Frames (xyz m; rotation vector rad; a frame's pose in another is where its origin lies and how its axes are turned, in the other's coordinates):
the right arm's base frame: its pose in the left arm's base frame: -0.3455 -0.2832 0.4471 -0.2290 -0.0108 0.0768
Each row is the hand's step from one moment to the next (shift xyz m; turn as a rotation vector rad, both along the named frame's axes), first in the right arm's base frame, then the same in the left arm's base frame.
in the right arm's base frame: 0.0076 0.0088 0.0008 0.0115 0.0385 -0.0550
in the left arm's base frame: 0.0069 0.0093 -0.0012 0.0097 0.0258 -0.0623
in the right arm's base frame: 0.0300 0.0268 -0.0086 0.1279 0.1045 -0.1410
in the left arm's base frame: 0.0281 0.0264 -0.0144 0.1224 0.0794 -0.1608
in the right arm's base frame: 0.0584 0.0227 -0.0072 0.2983 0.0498 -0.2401
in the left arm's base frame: 0.0567 0.0249 -0.0121 0.2984 0.0171 -0.2446
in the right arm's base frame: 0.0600 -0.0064 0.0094 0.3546 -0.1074 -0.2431
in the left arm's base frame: 0.0601 0.0006 0.0107 0.3663 -0.1319 -0.2117
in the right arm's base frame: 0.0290 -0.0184 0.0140 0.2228 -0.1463 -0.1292
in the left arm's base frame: 0.0300 -0.0125 0.0179 0.2356 -0.1541 -0.0922
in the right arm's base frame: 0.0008 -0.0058 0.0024 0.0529 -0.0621 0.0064
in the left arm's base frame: 0.0012 -0.0050 0.0037 0.0573 -0.0548 0.0204
